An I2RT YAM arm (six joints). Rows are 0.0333 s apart.
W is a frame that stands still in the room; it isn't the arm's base.
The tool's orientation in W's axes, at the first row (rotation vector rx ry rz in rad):
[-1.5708, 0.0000, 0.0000]
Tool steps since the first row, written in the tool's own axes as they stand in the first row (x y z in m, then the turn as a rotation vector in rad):
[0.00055, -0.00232, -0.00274, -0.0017, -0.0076, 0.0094]
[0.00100, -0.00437, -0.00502, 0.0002, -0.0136, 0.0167]
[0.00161, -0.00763, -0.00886, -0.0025, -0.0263, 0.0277]
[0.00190, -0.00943, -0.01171, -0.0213, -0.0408, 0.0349]
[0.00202, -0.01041, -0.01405, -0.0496, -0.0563, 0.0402]
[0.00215, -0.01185, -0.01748, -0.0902, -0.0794, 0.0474]
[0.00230, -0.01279, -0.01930, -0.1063, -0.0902, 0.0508]
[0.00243, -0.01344, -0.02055, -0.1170, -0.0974, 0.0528]
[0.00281, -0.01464, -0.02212, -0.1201, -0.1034, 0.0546]
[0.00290, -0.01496, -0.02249, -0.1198, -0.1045, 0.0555]
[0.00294, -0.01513, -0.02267, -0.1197, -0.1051, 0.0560]
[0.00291, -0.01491, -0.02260, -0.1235, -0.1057, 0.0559]
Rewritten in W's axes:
[0.00055, -0.00274, 0.00232, -0.0017, 0.0094, 0.0076]
[0.00100, -0.00502, 0.00437, 0.0002, 0.0167, 0.0136]
[0.00161, -0.00886, 0.00763, -0.0025, 0.0277, 0.0263]
[0.00190, -0.01171, 0.00943, -0.0213, 0.0349, 0.0408]
[0.00202, -0.01405, 0.01041, -0.0496, 0.0402, 0.0563]
[0.00215, -0.01748, 0.01185, -0.0902, 0.0474, 0.0794]
[0.00230, -0.01930, 0.01279, -0.1063, 0.0508, 0.0902]
[0.00243, -0.02055, 0.01344, -0.1170, 0.0528, 0.0974]
[0.00281, -0.02212, 0.01464, -0.1201, 0.0546, 0.1034]
[0.00290, -0.02249, 0.01496, -0.1198, 0.0555, 0.1045]
[0.00294, -0.02267, 0.01513, -0.1197, 0.0560, 0.1051]
[0.00291, -0.02260, 0.01491, -0.1235, 0.0559, 0.1057]

